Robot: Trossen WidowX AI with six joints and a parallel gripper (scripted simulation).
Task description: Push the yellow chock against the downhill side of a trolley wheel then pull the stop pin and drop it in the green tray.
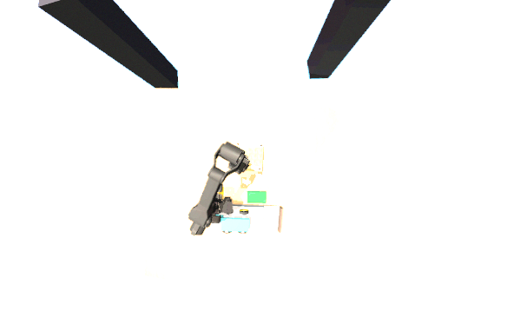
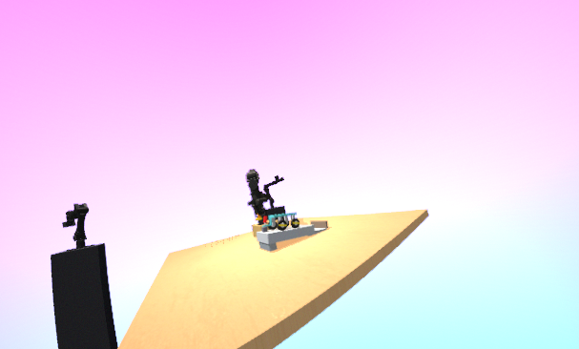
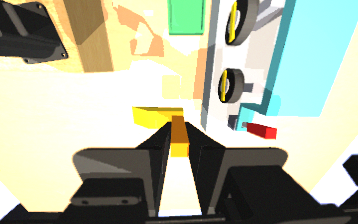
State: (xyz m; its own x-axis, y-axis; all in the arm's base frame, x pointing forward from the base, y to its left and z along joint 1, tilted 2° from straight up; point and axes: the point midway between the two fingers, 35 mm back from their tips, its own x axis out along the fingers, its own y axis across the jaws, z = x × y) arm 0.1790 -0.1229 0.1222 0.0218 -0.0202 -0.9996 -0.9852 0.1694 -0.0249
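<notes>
My gripper tip is now 110 mm short of the red-headed stop pin, 40 mm to the left of it and 40 mm above it. Round my gripper tip: green tray 50 mm ahead, 180 mm to the left, 180 mm below; yellow chock 20 mm behind, 10 mm below; cyan trolley 150 mm ahead, 50 mm to the left, 60 mm below.
</notes>
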